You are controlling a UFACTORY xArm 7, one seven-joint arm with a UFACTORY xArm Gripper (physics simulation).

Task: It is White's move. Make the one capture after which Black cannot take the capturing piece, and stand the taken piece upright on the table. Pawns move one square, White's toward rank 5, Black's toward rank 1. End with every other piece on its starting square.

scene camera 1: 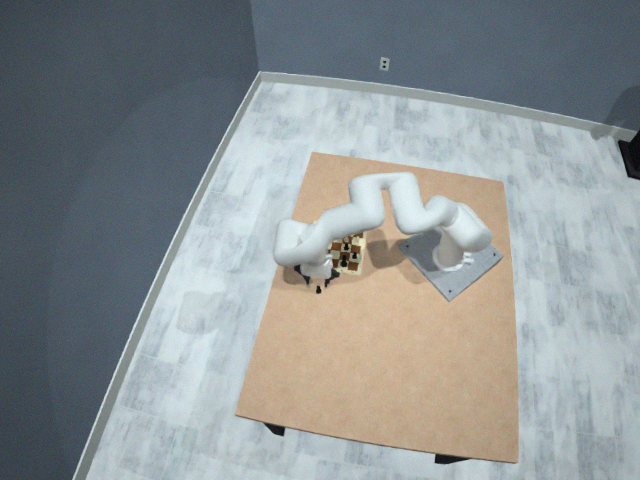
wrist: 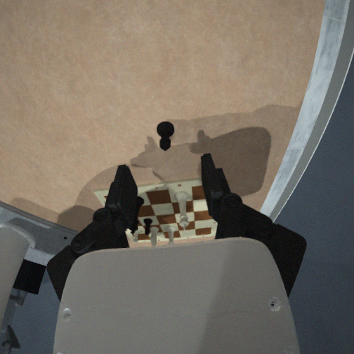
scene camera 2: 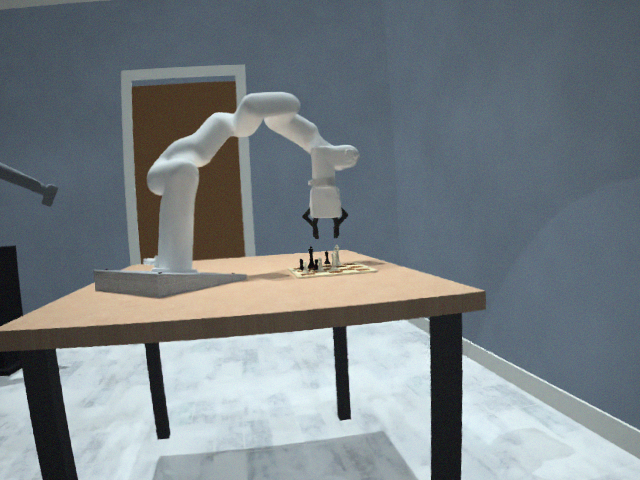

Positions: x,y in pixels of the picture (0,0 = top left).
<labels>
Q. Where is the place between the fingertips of my gripper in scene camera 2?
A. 326,238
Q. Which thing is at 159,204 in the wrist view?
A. A chessboard.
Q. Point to a chessboard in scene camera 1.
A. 354,266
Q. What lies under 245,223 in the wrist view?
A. My gripper.
</labels>
